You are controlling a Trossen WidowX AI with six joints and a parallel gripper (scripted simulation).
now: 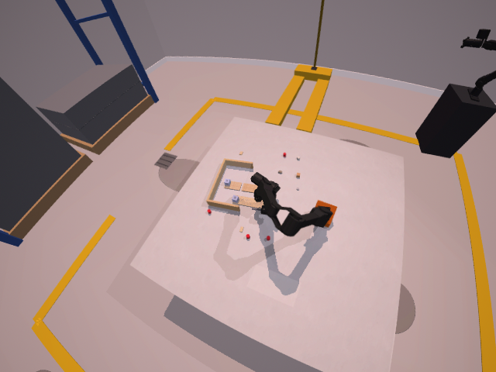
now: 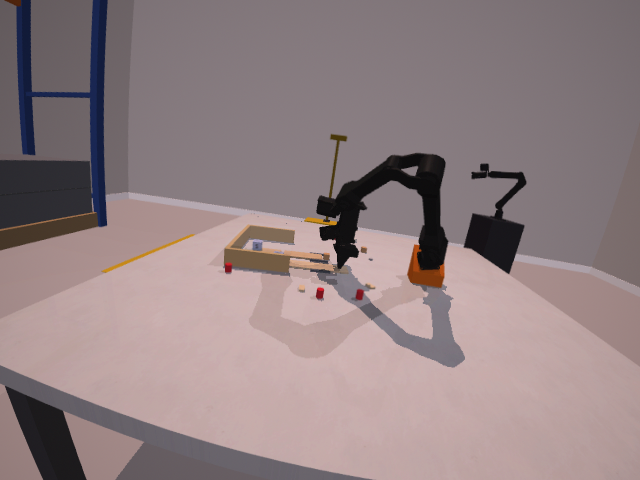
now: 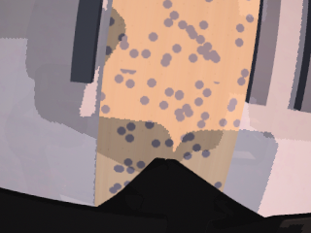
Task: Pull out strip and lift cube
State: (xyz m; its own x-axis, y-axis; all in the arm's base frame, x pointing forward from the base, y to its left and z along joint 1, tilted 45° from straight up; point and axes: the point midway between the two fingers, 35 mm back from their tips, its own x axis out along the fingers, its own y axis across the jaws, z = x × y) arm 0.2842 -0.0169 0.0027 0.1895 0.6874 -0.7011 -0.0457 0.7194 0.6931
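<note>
Right now my gripper tip is 90 mm short of the speckled strip.
</note>
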